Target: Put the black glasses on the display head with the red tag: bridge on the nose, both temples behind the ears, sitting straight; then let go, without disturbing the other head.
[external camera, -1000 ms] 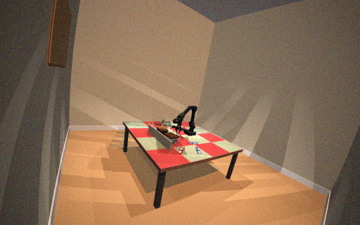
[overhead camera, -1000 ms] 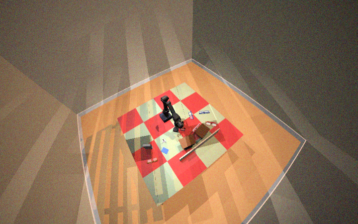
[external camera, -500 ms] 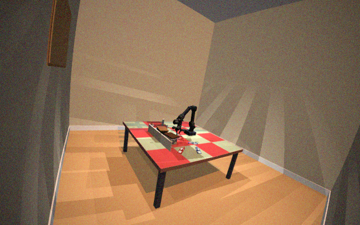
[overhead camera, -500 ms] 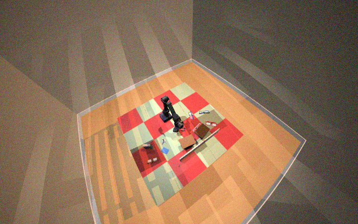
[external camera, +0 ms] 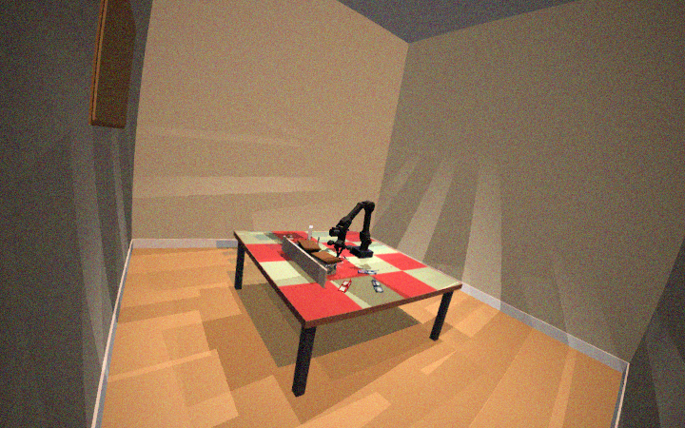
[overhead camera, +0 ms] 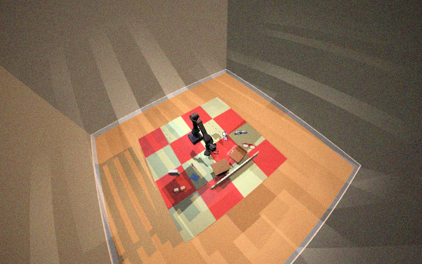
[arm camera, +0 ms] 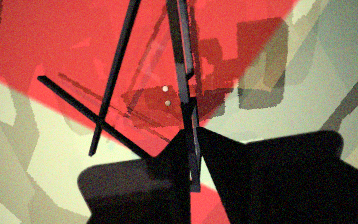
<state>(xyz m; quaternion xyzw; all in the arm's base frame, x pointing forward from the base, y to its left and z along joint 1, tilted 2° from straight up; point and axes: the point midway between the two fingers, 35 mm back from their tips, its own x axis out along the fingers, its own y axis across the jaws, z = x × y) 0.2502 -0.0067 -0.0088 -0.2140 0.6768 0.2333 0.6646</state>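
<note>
Now: gripper tip 30 cm to the left of the blue square, 13 cm short of it and 1 cm above it. From my gripper tip the other things lie so: long pale board 36 cm ahead, 6 cm to the left, 4 cm above; then grey object 44 cm to the right, 4 cm above, 3 cm behind.
</note>
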